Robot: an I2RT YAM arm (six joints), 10 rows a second.
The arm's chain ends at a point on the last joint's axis. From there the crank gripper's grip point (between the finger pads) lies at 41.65 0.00 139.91 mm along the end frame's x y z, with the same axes.
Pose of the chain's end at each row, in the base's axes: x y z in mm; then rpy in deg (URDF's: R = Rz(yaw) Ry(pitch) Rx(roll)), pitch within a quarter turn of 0, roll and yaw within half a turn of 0:
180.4, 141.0, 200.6, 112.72, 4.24, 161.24
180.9, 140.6, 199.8, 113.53, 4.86, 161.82
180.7, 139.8, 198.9, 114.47, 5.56, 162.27
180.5, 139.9, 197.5, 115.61, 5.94, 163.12
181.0, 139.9, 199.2, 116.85, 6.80, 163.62
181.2, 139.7, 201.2, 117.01, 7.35, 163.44
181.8, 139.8, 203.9, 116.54, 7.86, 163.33
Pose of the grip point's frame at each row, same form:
186.4, 275.3, 143.6, 112.72, 4.24, 161.24
186.0, 273.9, 140.6, 113.53, 4.86, 161.82
185.3, 272.0, 137.2, 114.47, 5.56, 162.27
183.5, 270.8, 133.0, 115.61, 5.94, 163.12
183.7, 269.2, 131.5, 116.85, 6.80, 163.62
184.9, 268.6, 132.9, 117.01, 7.35, 163.44
186.4, 269.1, 136.3, 116.54, 7.86, 163.33

